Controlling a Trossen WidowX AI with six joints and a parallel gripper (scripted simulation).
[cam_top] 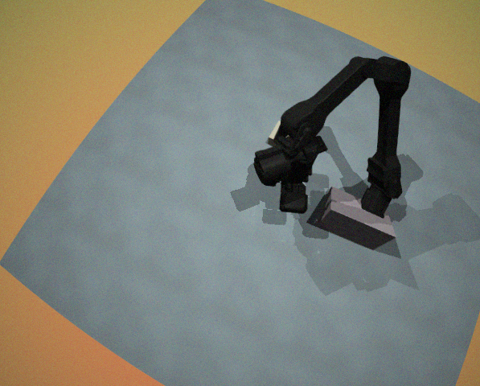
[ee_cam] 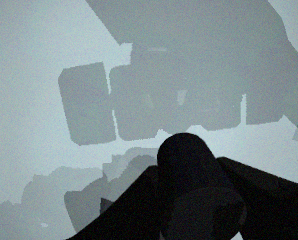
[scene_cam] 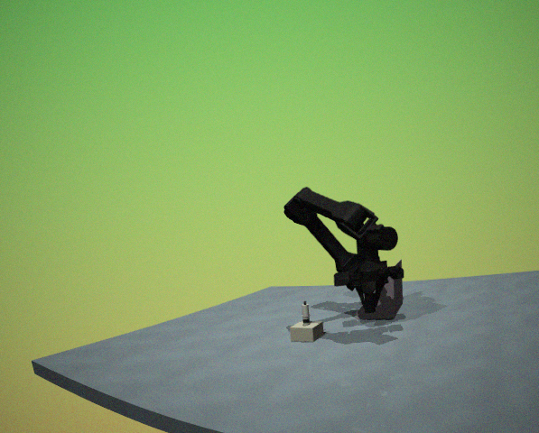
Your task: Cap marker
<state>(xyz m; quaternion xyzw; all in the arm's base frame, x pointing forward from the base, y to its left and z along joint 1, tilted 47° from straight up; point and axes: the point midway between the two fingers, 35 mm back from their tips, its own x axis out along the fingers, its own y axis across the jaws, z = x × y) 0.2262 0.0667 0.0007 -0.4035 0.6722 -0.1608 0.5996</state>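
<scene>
My gripper tip is now 80 mm short of the holder block, 150 mm to the left of it and 40 mm above it. Also, from my gripper tip: marker cap: 10 mm above.
</scene>
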